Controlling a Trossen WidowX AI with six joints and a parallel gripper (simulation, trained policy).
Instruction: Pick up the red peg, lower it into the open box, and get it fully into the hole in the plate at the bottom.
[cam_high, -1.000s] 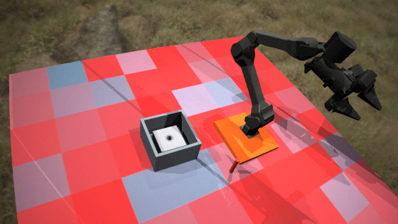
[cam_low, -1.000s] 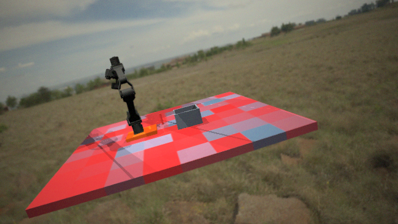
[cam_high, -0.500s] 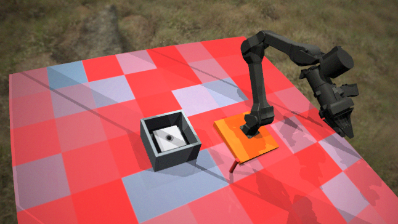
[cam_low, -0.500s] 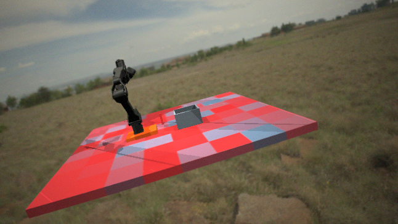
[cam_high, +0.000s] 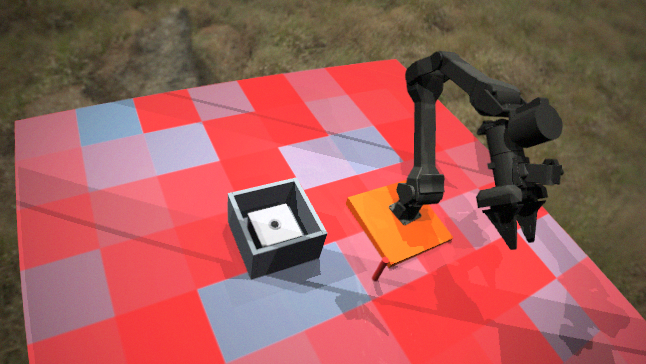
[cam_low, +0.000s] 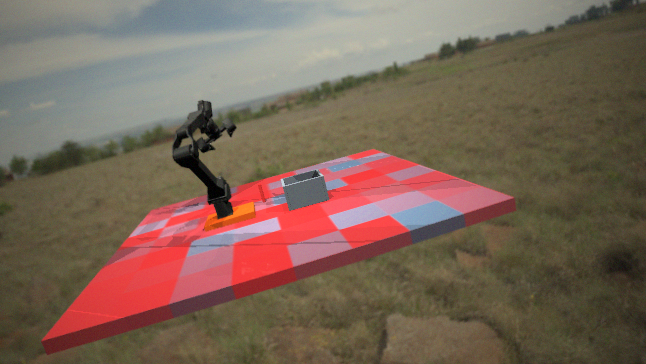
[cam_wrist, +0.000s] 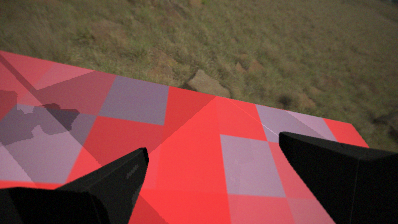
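Right now my gripper tip is 24 cm above the red peg, 17 cm to the left of it and 9 cm short of it. Also, from my gripper tip: dark grey box 36 cm to the right, 26 cm below, 24 cm ahead; then plate 36 cm to the right, 24 cm below, 24 cm ahead.
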